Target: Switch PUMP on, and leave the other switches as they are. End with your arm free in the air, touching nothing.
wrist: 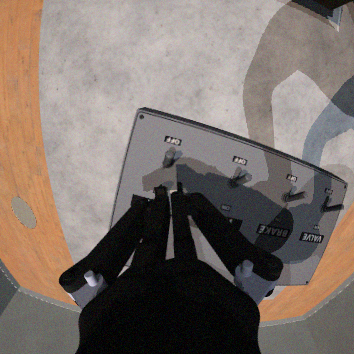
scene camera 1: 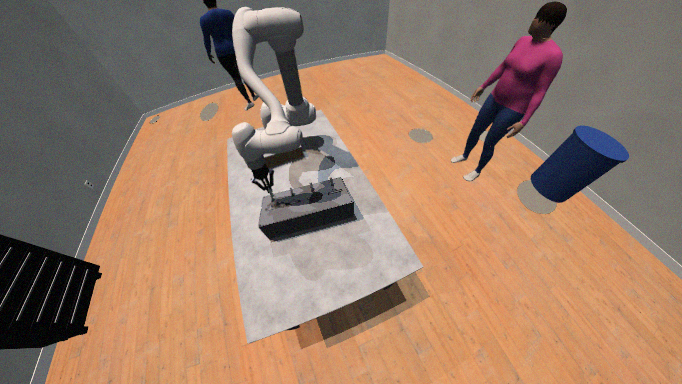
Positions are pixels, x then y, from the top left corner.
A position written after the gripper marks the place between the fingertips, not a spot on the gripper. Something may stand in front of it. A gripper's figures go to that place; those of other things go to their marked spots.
Scene:
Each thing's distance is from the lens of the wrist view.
gripper [wrist: 171, 176]: 0.23 m
grey switch box [wrist: 207, 159]: 0.28 m

